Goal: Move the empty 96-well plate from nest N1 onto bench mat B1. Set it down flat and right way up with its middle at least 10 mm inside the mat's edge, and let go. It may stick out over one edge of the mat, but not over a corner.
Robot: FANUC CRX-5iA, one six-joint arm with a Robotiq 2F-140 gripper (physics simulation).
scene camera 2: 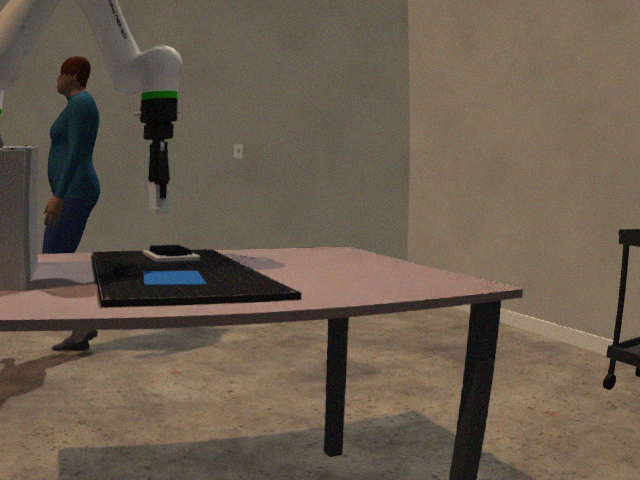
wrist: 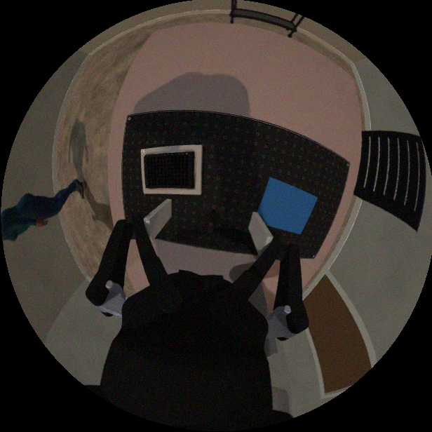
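There's a blue bench mat (scene camera 2: pixel 150 277) (wrist: pixel 283 206) here, along with a light grey frame (wrist: pixel 174 148) and a black 96-well plate (wrist: pixel 174 169). You'd also see the gripper, both at (scene camera 2: pixel 158 211) and at (wrist: pixel 210 213).
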